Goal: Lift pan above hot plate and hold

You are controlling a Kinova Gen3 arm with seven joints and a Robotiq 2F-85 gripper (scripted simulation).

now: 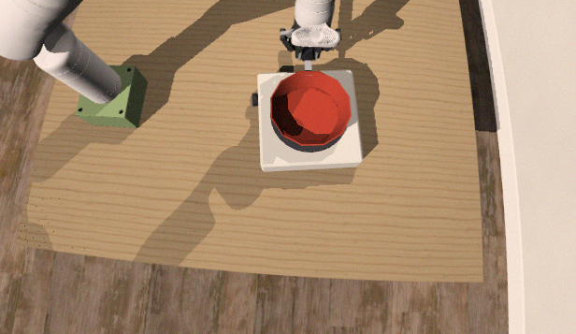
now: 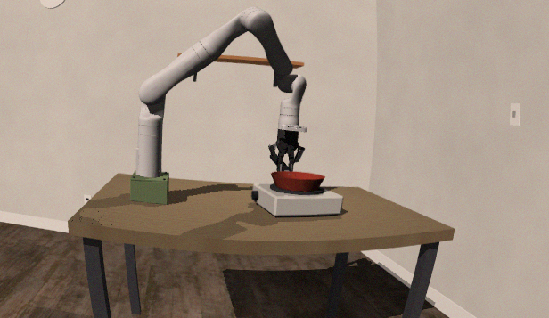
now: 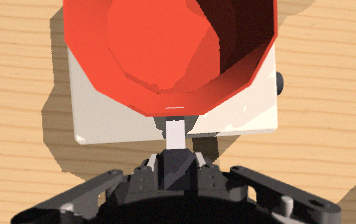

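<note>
Now: the pan 70 mm to the right of my hand, 20 mm below it and 20 mm ahead of it. The rest, counted from my hand: hot plate: 140 mm to the right, 90 mm below, 20 mm ahead.
</note>
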